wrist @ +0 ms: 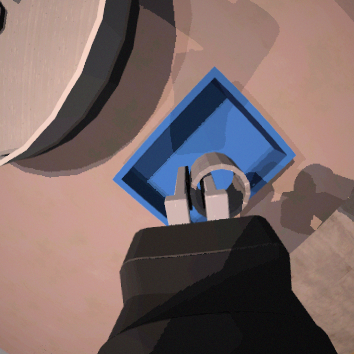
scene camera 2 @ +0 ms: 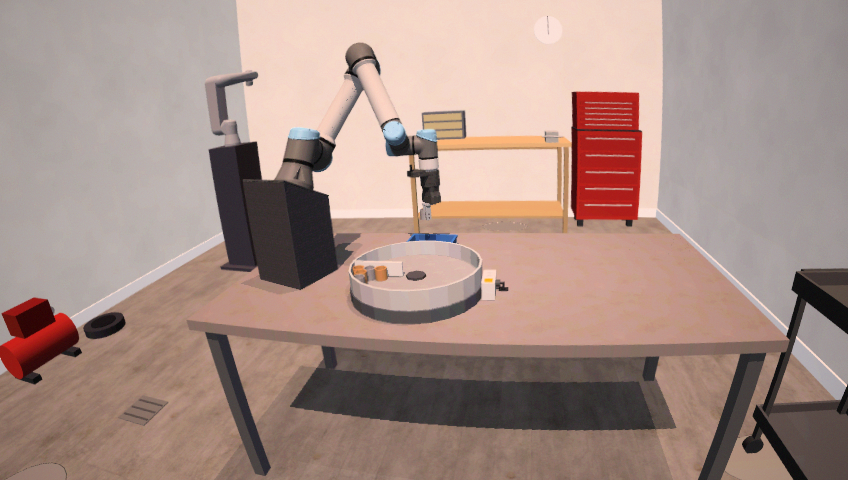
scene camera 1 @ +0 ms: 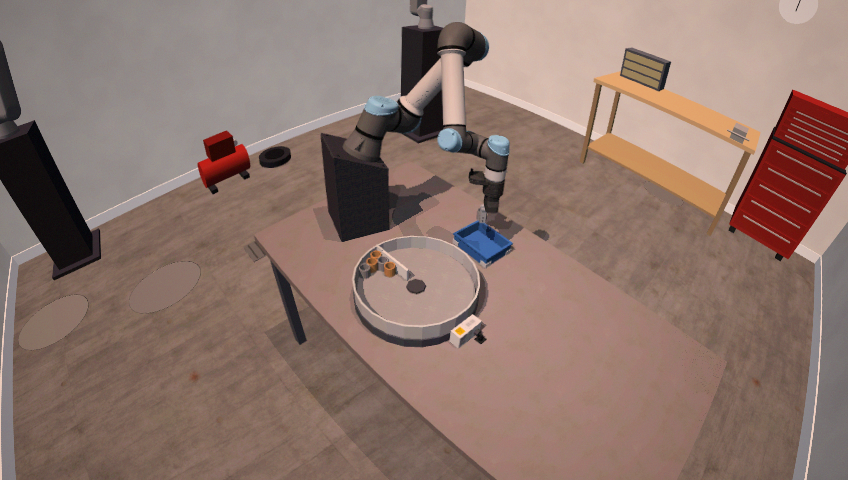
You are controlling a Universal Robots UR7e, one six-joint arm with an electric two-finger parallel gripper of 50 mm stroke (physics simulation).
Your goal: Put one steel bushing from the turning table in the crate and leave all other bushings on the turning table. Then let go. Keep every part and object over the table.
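Frame: origin at the arm's base, x back, y up, z left, level; metres.
Where they show: gripper, between the fingertips: (wrist: 193,177) (scene camera 2: 427,219) (scene camera 1: 482,221); arm's base, origin of its link: (scene camera 2: 292,188) (scene camera 1: 360,152).
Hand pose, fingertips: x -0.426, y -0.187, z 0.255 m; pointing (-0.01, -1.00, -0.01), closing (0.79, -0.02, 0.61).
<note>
Things, the pixels of their top centre, and the offset from my fingertips.
- grey steel bushing, centre of its top: (wrist: 219,193) dz +0.010, dx +0.012, dy +0.038 m
- blue crate, centre of its top: (wrist: 203,166) (scene camera 1: 483,238) (scene camera 2: 430,239) dz +0.020, dx -0.002, dy -0.091 m
- small white box, centre of its top: (scene camera 1: 466,326) (scene camera 2: 489,276) dz -0.332, dx -0.285, dy -0.083 m
My gripper (scene camera 1: 482,215) (scene camera 2: 425,212) (wrist: 193,177) is shut on the wall of a grey steel bushing (wrist: 215,161), one finger inside the ring. It hangs above the blue crate (scene camera 1: 499,251) (scene camera 2: 450,239) (wrist: 240,131), with a gap below it in scene camera 2. In the wrist view the bushing overlaps the crate's lower part; the crate floor that shows is bare. On the round turning table (scene camera 1: 440,303) (scene camera 2: 416,302) (wrist: 45,65), grey bushings (scene camera 1: 364,271) (scene camera 2: 370,273) and orange bushings (scene camera 1: 389,269) (scene camera 2: 380,273) stand clustered at the left.
A white bar (scene camera 1: 393,263) (scene camera 2: 392,268) lies across the turning table beside the cluster. A small white box (scene camera 1: 465,331) (scene camera 2: 488,286) stands at its outer wall. The arm's dark pedestal (scene camera 1: 357,202) (scene camera 2: 288,237) stands left of the crate. The table edge runs close behind the crate.
</note>
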